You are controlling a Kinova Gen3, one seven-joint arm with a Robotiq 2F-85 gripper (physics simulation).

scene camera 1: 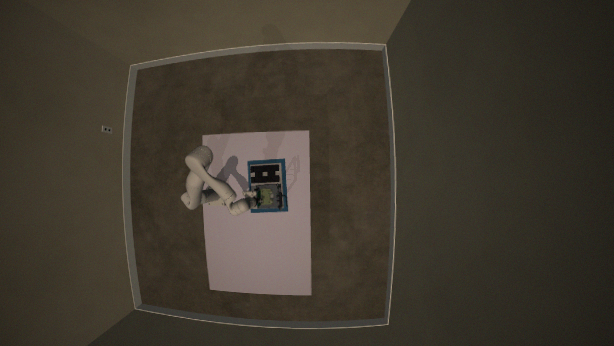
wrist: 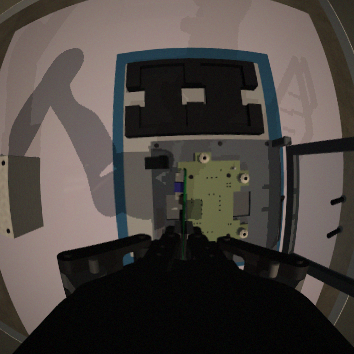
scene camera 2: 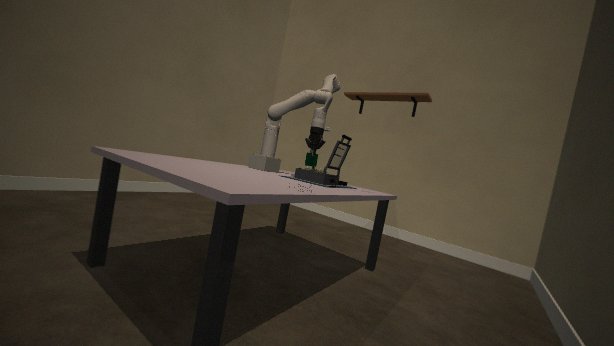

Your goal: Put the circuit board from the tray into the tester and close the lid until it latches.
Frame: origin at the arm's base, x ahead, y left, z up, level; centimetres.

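Seen in the pictures: gripper, fingertip midpoint: (scene camera 1: 258, 199) (wrist: 182, 230) (scene camera 2: 312, 156); arm's base at its link origin: (scene camera 1: 215, 194) (scene camera 2: 267, 156).
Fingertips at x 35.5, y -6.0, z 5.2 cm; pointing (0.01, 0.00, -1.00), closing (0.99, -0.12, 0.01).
Offsets run from my fingertips to a thing's top centre. "spot": to the spot under its first point. Level surfaces: height alone.
My gripper (scene camera 2: 314, 151) (wrist: 182, 230) is shut on the thin green circuit board (scene camera 2: 311, 159) (wrist: 185, 200), which hangs on edge below the fingertips. In the wrist view the board shows as a thin line over the left part of the tester's yellow-green plate @(dy +0.9, dx +4.3, dz -5.9 cm) (wrist: 217, 190). In the second scene view the board's lower edge is slightly above the grey tester (scene camera 2: 310, 176) (wrist: 257, 152). The lid (scene camera 2: 343, 145) (wrist: 320, 147) stands open, tilted up on the side away from the robot base. The black tray @(spot: dy +16.9, dx -2.4, dz -12.3 cm) (scene camera 1: 257, 175) (wrist: 165, 100) lies beside the tester, with no board in it.
The tester and tray lie within a blue border (scene camera 1: 285, 172) (wrist: 120, 100) on the pale table @(dz -14.1 cm) (scene camera 1: 260, 255) (scene camera 2: 200, 175). The robot's base block (scene camera 2: 264, 162) (wrist: 22, 195) is to the left in the wrist view. A wooden shelf (scene camera 2: 387, 96) hangs on the wall.
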